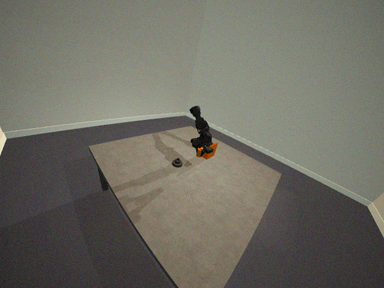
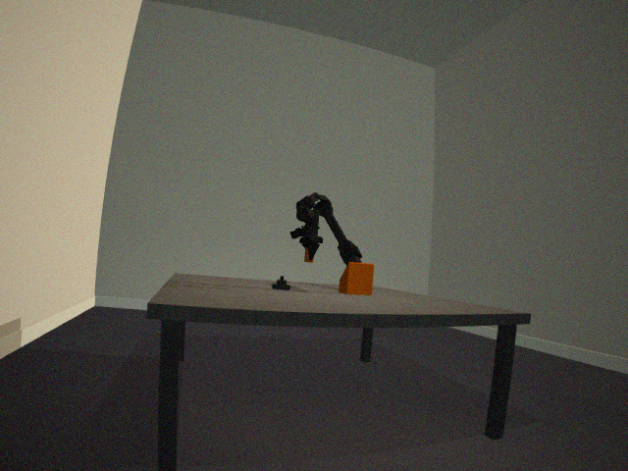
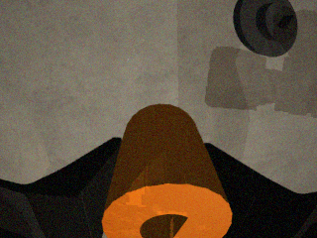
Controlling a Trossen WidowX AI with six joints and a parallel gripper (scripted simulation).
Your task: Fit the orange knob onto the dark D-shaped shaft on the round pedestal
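My gripper tip is 9 cm short of the pedestal, 12 cm to the left of it and 11 cm above it. From my gripper tip the other things lie so: orange knob 2 cm above.
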